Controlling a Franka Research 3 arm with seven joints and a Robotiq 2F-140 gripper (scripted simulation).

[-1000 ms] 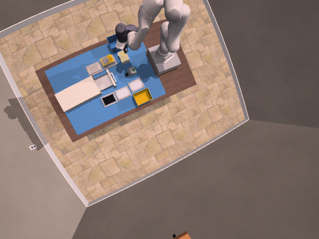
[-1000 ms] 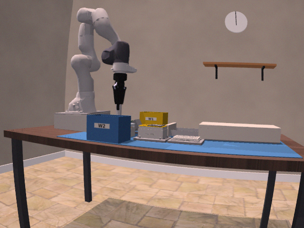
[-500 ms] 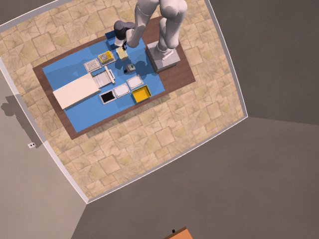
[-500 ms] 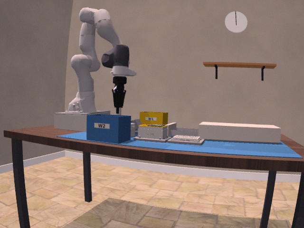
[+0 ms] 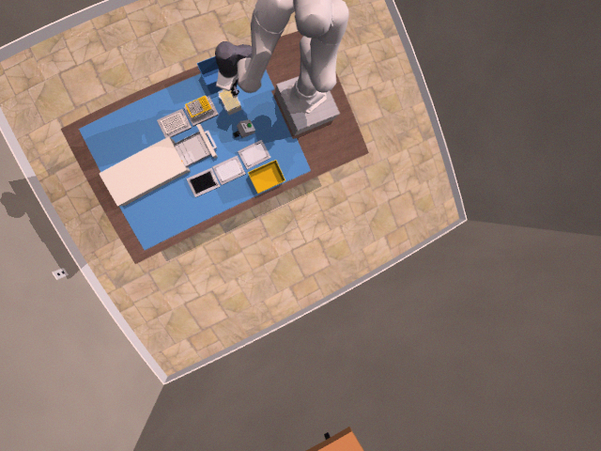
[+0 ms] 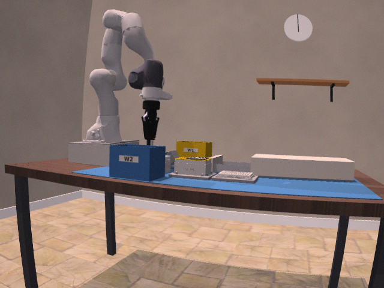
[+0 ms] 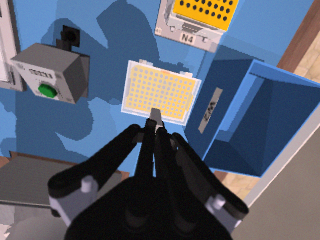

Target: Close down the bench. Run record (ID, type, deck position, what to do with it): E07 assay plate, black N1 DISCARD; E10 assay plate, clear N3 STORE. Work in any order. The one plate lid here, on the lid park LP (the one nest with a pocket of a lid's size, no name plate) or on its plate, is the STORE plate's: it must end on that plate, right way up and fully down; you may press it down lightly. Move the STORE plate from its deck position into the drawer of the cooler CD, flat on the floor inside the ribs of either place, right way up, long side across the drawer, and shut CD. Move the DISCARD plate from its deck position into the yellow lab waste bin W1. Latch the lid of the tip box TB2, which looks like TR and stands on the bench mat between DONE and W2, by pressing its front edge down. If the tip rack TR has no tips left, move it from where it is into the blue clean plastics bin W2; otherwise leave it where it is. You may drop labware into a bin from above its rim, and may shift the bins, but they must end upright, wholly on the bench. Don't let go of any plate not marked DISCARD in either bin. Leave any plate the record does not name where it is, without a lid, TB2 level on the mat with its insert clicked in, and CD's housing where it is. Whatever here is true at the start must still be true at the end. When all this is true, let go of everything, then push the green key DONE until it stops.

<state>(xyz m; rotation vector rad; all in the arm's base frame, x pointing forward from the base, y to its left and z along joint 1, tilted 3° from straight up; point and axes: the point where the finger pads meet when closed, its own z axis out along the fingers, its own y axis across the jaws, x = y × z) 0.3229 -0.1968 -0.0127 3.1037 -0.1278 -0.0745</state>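
My gripper is now 5 cm above the yellow insert and 3 cm short of it. Round my hand: blue bin W2: 16 cm to the right, 7 cm below, 2 cm ahead; box: 6 cm below, 3 cm ahead; green key DONE: 18 cm to the left, 4 cm below, 1 cm ahead.
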